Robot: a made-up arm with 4 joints.
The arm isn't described. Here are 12 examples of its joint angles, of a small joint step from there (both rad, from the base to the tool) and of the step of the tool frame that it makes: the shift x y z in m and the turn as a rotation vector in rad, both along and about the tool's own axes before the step.
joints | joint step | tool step
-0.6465 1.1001 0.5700 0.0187 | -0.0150 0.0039 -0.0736 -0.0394 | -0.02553 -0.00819 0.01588 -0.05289 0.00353 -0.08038
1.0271 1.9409 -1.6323 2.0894 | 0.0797 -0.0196 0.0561 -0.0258 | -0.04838 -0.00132 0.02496 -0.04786 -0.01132 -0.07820
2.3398 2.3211 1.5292 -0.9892 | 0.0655 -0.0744 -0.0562 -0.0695 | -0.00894 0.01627 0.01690 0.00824 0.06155 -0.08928
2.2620 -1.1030 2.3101 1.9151 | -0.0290 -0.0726 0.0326 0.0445 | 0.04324 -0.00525 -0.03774 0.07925 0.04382 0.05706
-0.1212 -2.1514 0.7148 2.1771 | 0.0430 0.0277 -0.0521 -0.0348 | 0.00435 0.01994 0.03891 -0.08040 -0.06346 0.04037
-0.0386 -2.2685 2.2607 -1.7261 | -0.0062 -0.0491 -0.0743 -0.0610 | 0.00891 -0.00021 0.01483 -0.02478 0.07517 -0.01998
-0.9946 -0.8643 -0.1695 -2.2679 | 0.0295 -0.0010 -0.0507 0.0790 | 0.00678 0.00380 -0.02473 0.05678 0.02704 0.01663
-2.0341 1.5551 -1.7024 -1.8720 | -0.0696 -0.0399 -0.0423 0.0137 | 0.01263 -0.00350 -0.01233 -0.01515 0.06454 -0.05862
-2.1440 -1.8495 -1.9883 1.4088 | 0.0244 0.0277 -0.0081 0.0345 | 0.00620 0.00372 -0.03074 0.06941 -0.01580 0.00796
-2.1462 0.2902 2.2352 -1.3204 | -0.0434 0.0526 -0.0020 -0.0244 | -0.00650 -0.00189 0.00378 -0.05751 0.05219 0.03161
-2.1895 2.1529 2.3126 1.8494 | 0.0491 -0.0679 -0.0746 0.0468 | 0.05474 0.00021 -0.02167 0.07133 -0.07305 0.10230
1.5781 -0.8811 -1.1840 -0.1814 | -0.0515 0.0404 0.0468 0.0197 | -0.00215 0.01759 -0.01881 0.07231 0.01717 0.01639
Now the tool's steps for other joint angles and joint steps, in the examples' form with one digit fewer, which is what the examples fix.
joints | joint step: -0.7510 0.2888 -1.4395 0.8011 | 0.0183 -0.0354 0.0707 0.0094
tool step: 0.0139 -0.0041 0.0088 -0.0247 0.0711 0.0534
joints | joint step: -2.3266 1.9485 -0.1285 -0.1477 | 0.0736 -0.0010 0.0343 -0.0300
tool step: -0.0021 0.0243 -0.0115 0.0379 0.0073 0.0085
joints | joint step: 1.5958 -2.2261 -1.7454 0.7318 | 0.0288 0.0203 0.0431 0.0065
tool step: 0.0178 0.0094 -0.0125 0.0301 0.0027 0.0323
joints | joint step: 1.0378 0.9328 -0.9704 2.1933 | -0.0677 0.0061 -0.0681 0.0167
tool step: 0.0432 0.0202 0.0150 -0.0074 -0.0583 0.1036
